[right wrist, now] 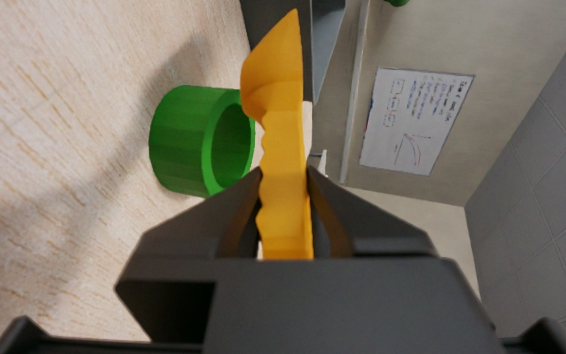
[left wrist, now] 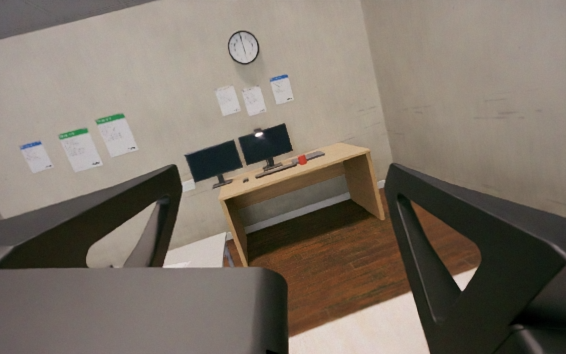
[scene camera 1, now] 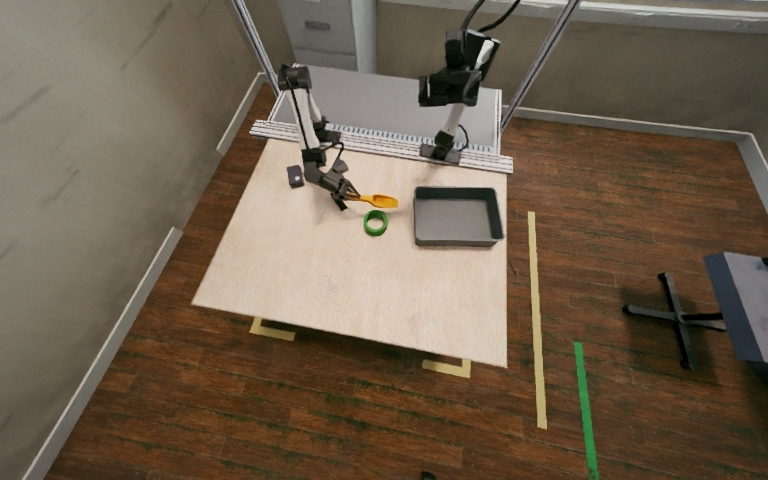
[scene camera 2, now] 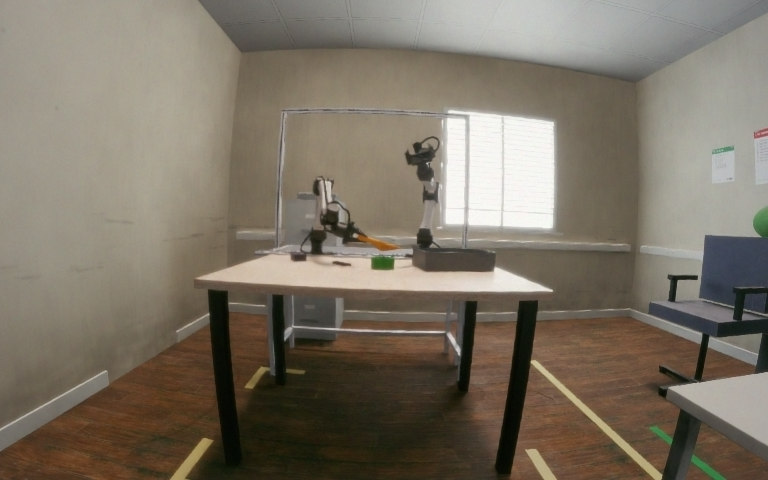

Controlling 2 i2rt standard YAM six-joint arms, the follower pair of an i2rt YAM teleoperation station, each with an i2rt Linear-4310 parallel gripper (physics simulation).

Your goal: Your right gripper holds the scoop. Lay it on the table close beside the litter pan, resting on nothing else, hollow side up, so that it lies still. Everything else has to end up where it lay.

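Seen in the pictures: left gripper, fingertip midpoint: (left wrist: 283,175) (scene camera 1: 439,99) (scene camera 2: 418,146); right gripper, fingertip midpoint: (right wrist: 284,176) (scene camera 1: 359,198) (scene camera 2: 367,239); left arm's base, link origin: (scene camera 1: 439,154); right arm's base, link origin: (scene camera 1: 320,137) (scene camera 2: 316,254).
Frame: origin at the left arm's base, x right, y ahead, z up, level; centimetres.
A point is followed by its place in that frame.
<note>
The orange scoop (scene camera 1: 385,200) @[x 17.9, y 35.6, z 6.9 cm] (scene camera 2: 380,243) @[x 21.5, y 40.2, z 9.2 cm] (right wrist: 282,100) @[x 23.9, y 37.1, z 9.5 cm] is in the air, tilted, with its bowl end lower than its handle. Its hollow seems to face up. My right gripper (scene camera 1: 352,195) @[x 27.4, y 39.5, z 10.6 cm] (right wrist: 284,176) @[x 27.4, y 39.5, z 10.6 cm] is shut on the handle. The bowl points at the grey litter pan (scene camera 1: 458,243) @[x -15.2, y 44.5, z 2.2 cm] (scene camera 2: 458,260) @[x -12.5, y 45.2, z 3.5 cm] (right wrist: 260,20) @[x 4.6, y 36.6, z 0.8 cm]; in scene camera 1 a short gap shows between its tip and the pan's left wall. My left gripper (left wrist: 283,175) @[x 6.0, y 34.6, z 53.9 cm] is open and empty, raised high behind the pan.
A green ring (scene camera 1: 375,232) @[x 18.6, y 48.8, z 2.5 cm] (scene camera 2: 382,262) @[x 19.7, y 49.0, z 1.9 cm] (right wrist: 182,140) @[x 23.9, y 40.9, z 1.7 cm] lies on the table near the scoop's bowl, in front of it in scene camera 1. A small black piece (scene camera 1: 339,203) @[x 38.3, y 38.3, z -0.3 cm] (scene camera 2: 341,263) @[x 39.0, y 38.8, z -0.6 cm] lies by the right gripper. A dark box (scene camera 1: 295,176) @[x 61.1, y 31.6, z 2.2 cm] (scene camera 2: 297,256) @[x 61.0, y 35.7, z 1.2 cm] sits farther left.
</note>
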